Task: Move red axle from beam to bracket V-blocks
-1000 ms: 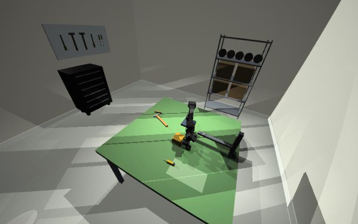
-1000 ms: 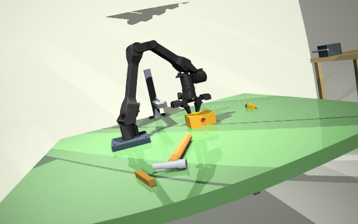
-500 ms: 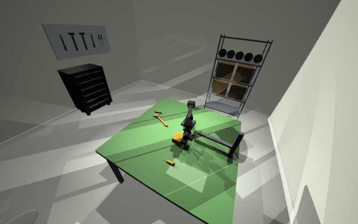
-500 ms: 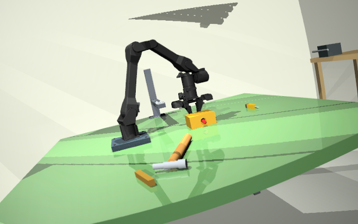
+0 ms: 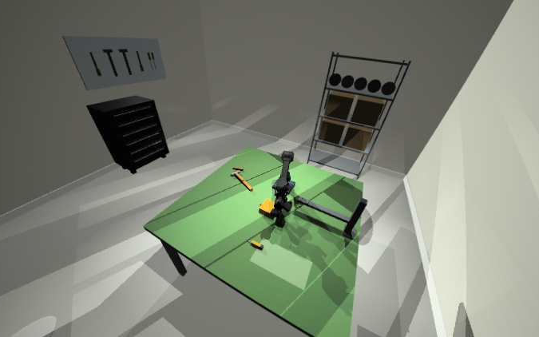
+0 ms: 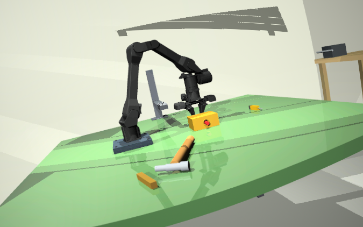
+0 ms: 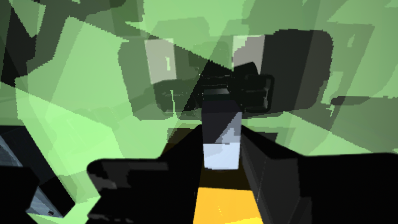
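Right now the orange beam is 80 mm to the right of my gripper tip, 20 mm behind it and 10 mm above it. Also, from my gripper tip: small wooden block (490 mm to the right, 420 mm behind, 10 mm below); small grey block (20 mm to the right, 10 mm above); screwdriver (270 mm ahead, 80 mm to the right, 10 mm below).
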